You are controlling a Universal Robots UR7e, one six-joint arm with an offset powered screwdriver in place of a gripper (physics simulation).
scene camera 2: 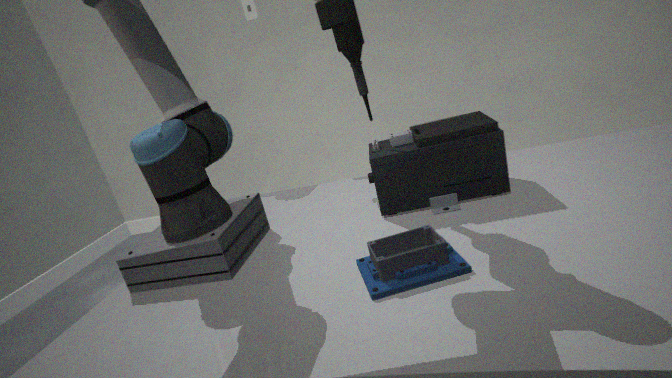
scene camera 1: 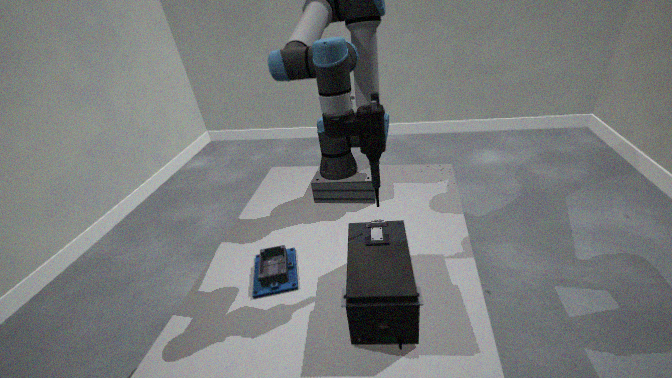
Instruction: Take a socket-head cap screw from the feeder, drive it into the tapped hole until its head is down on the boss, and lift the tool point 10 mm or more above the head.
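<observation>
The black screwdriver tool points down, its thin bit in free air a short way above the near-arm end of the feeder. No screw can be made out at the bit tip; it is too small and dark to tell. The black box-shaped feeder stands on the table with a small metal pick-up fitting at its end. A grey open-topped housing sits on a blue plate. Its tapped hole and boss cannot be made out.
The arm's base stands on a grey block behind the feeder in scene camera 1. A pale label plate lies on the feeder's top. A metal bracket sticks out at the feeder's foot. Arm shadows cross the light table top.
</observation>
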